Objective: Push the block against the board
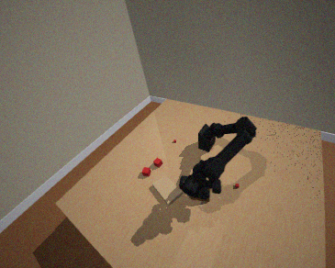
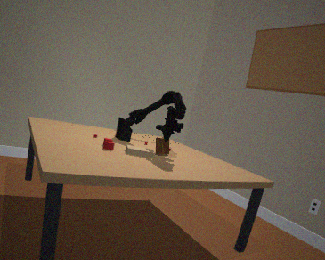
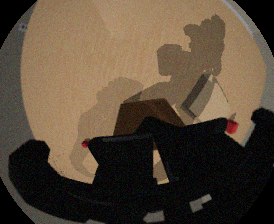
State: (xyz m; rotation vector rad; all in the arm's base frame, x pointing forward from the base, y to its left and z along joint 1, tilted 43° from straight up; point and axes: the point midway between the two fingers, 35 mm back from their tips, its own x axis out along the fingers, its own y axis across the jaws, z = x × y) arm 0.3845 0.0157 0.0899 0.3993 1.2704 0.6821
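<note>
My gripper tip is now 2 cm past the square block and 3 cm above it. Round my gripper tip: pale board: 2 cm ahead, 19 cm to the right, 7 cm below.
</note>
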